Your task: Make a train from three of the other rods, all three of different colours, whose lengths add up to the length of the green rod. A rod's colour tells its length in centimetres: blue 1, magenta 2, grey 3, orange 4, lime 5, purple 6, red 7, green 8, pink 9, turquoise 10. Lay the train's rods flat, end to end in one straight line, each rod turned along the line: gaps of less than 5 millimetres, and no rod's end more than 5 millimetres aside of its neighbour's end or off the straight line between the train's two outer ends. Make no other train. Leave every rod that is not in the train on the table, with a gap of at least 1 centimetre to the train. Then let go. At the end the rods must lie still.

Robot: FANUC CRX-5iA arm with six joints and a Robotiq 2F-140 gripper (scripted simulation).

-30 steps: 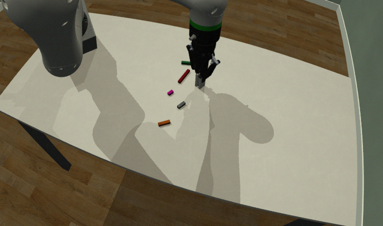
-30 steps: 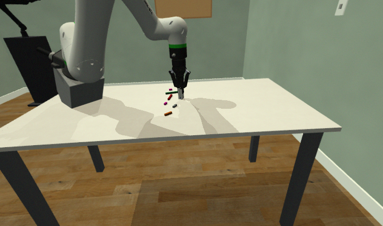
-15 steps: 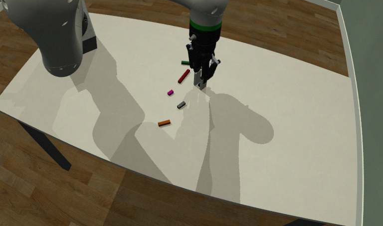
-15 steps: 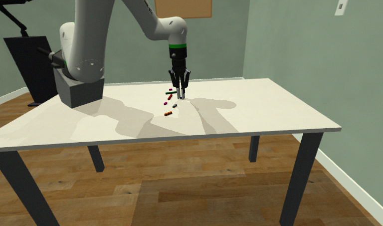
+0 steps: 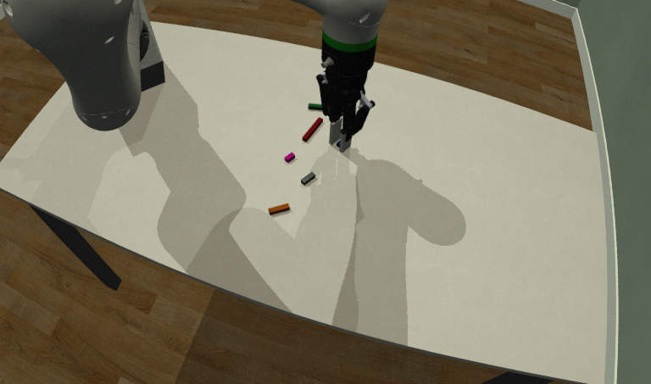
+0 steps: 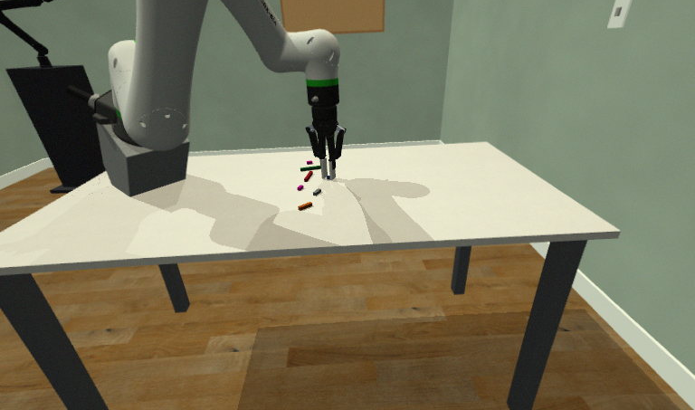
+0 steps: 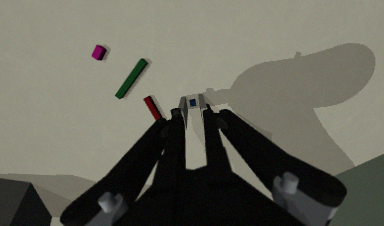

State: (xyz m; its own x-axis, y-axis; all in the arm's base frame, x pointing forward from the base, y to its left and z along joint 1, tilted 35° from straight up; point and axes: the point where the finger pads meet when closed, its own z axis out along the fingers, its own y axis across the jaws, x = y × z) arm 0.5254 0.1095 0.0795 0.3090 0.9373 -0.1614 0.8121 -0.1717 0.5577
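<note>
My gripper is now 3 cm above the small blue rod. Also, from my hand: grey rod 11 cm to the right, 3 cm below, 2 cm behind; then green rod 9 cm to the left, 7 cm behind, 3 cm below; then red rod 7 cm behind, 3 cm below, 1 cm to the left.
</note>
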